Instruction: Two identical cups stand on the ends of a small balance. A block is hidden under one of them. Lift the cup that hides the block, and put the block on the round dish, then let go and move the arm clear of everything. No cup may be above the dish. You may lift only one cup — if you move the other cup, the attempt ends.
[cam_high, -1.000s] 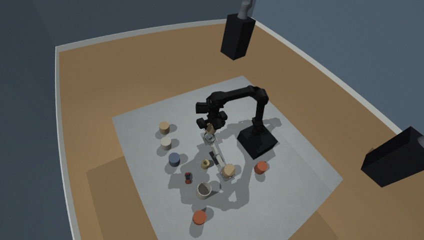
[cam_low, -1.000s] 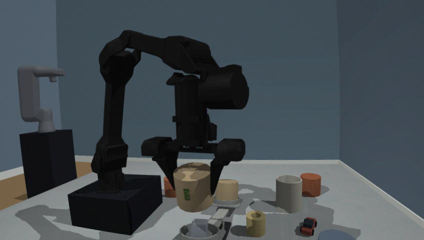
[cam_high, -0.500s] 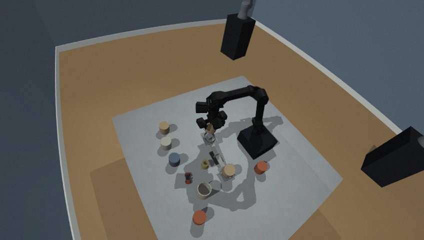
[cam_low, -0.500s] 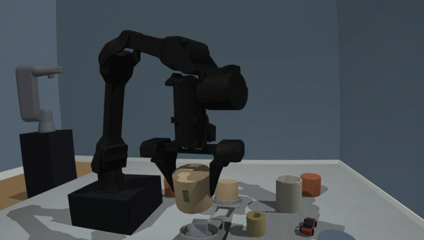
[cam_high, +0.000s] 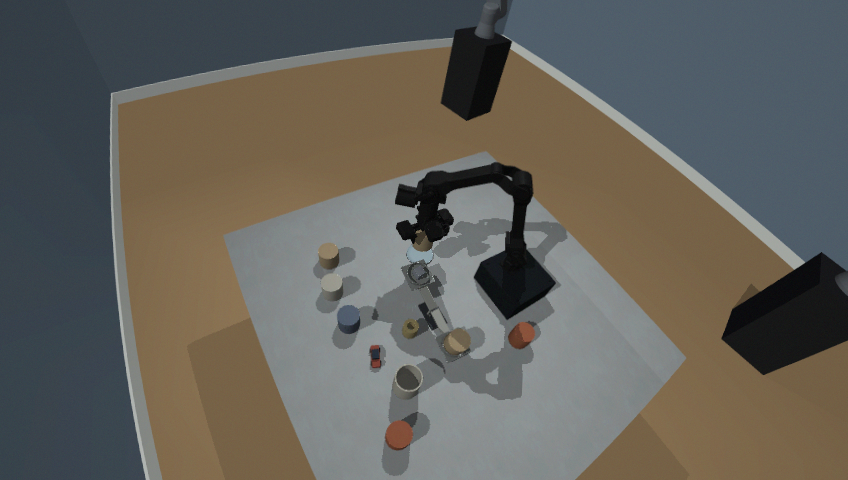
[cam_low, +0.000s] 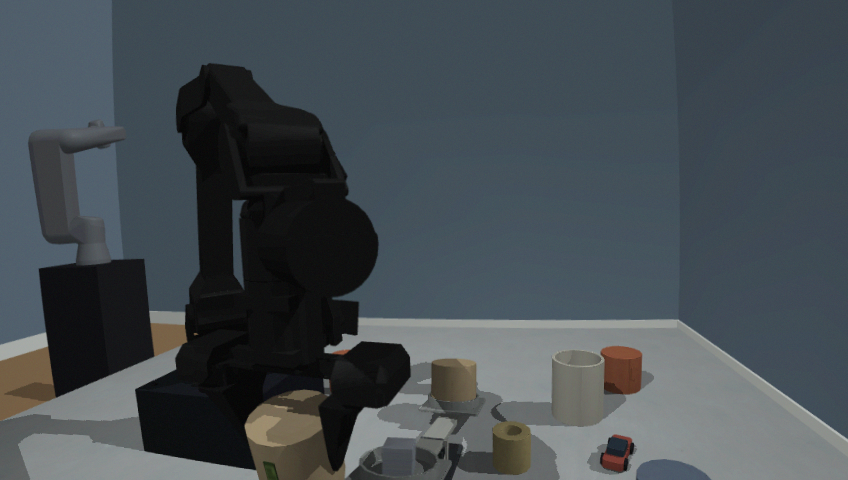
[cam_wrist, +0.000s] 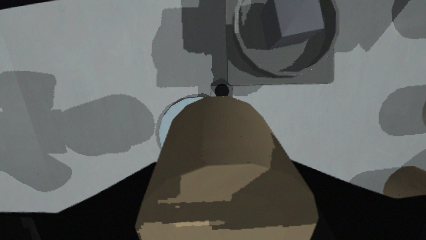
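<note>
Right now my gripper tip is 7 cm short of the grey block, 8 cm to the right of it and 4 cm above it. Round my gripper tip: balance beam: 11 cm ahead, 20 cm to the left, 9 cm below; then pale blue round dish: 3 cm behind, 2 cm to the right, 13 cm below; then small grey balance: 11 cm ahead, 19 cm to the left, 11 cm below.
</note>
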